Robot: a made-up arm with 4 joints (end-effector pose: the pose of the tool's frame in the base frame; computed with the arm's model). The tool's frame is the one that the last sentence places.
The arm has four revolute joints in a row. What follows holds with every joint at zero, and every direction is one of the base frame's.
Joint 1 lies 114.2 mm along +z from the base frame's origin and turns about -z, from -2.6 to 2.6 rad.
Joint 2 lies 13.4 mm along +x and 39.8 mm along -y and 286.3 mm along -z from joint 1 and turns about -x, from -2.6 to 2.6 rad.
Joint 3 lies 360.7 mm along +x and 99.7 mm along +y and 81.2 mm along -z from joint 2 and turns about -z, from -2.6 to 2.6 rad.
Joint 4 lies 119 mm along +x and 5.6 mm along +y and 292.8 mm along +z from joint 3 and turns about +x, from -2.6 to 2.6 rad.
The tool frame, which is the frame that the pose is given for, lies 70.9 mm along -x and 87.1 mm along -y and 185.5 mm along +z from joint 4; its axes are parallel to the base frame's.
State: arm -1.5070 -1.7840 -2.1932 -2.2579
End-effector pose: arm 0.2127 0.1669 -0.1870 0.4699 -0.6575 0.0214 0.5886
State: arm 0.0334 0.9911 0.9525 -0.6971
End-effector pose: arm 0.4608 0.3393 -0.0264 -0.6652 -0.0560 -0.4633 0.5828
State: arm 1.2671 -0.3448 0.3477 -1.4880
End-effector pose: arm 0.2345 -0.4314 0.2096 -0.3482 0.4260 -0.5753 0.6053
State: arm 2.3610 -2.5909 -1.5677 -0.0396
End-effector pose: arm -0.5825 -0.0490 -0.4361 -0.3739 -0.8865 -0.1226 0.2434
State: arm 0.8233 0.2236 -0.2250 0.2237
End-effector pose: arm 0.3309 -0.3039 0.1933 0.0100 0.0228 -0.2973 0.9545
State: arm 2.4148 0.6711 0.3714 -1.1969
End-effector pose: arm -0.1165 -0.5795 -0.0258 -0.2360 0.7556 -0.6096 0.0411
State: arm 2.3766 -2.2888 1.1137 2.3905
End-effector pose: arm -0.2985 -0.1856 -0.1595 -0.2028 0.5761 -0.3506 0.7100
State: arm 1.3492 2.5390 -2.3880 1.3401
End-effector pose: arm -0.0623 -0.4983 -0.4672 0.3796 0.8070 -0.4515 0.0279
